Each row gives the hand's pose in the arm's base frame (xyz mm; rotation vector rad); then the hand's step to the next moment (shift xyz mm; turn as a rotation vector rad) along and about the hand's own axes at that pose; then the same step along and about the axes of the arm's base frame.
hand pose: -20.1 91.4 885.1 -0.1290 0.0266 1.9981
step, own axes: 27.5 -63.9 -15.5 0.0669 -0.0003 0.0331
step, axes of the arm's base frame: 47.9 50.4 -15.7 -0.0299 0.0632 0.0260
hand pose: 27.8 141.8 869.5 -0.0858 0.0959 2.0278
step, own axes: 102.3 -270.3 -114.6 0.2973 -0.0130 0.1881
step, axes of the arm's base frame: 199.2 198.4 -132.7 -0.1234 0.2905 0.1559
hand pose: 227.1 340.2 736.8 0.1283 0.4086 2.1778
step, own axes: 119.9 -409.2 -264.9 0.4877 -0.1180 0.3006
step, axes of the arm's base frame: 178.2 256.2 -393.2 -0.1303 0.5278 0.2158
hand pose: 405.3 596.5 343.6 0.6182 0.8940 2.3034
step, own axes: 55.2 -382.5 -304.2 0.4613 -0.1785 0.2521
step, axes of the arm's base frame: -87.5 132.1 -465.6 -0.1191 0.5253 0.1347
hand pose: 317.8 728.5 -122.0 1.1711 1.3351 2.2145
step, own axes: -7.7 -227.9 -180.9 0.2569 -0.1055 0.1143
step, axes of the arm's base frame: -167.8 6.8 -237.8 -0.0873 0.2802 0.0638
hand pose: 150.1 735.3 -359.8 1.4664 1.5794 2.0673
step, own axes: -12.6 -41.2 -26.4 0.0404 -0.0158 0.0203
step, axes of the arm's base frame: -30.4 -7.3 -39.7 -0.0116 0.0452 0.0106
